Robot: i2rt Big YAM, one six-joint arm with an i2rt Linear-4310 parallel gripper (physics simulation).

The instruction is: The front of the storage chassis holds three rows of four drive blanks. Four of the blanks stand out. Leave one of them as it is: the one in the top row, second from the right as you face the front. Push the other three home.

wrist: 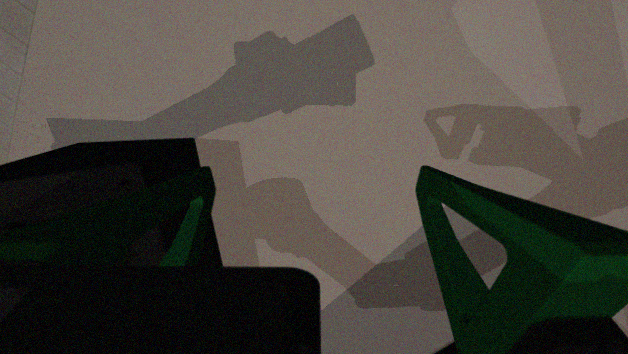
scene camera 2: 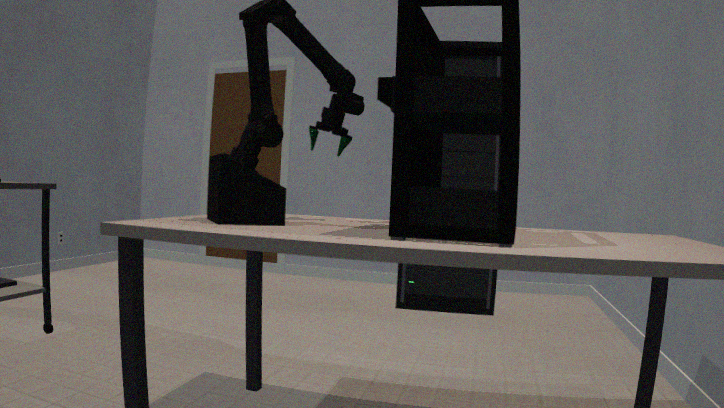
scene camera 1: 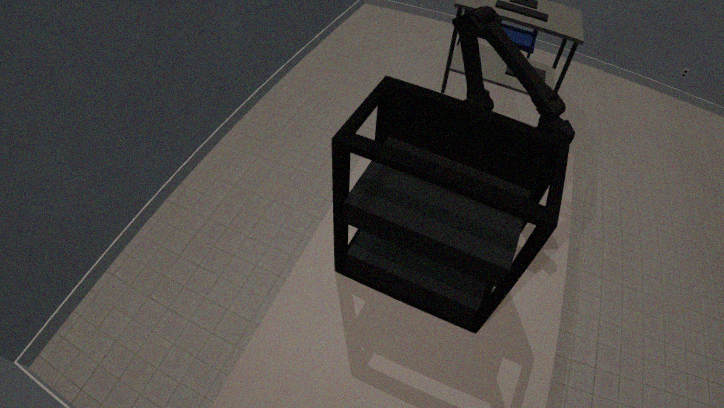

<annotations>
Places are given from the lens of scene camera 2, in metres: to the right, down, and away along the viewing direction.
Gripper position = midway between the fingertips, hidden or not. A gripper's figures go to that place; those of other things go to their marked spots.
my gripper (scene camera 2: 325, 153): -0.13, -0.17, 1.79
tall black rack (scene camera 2: 426, 103): 0.15, -0.24, 1.22
</annotations>
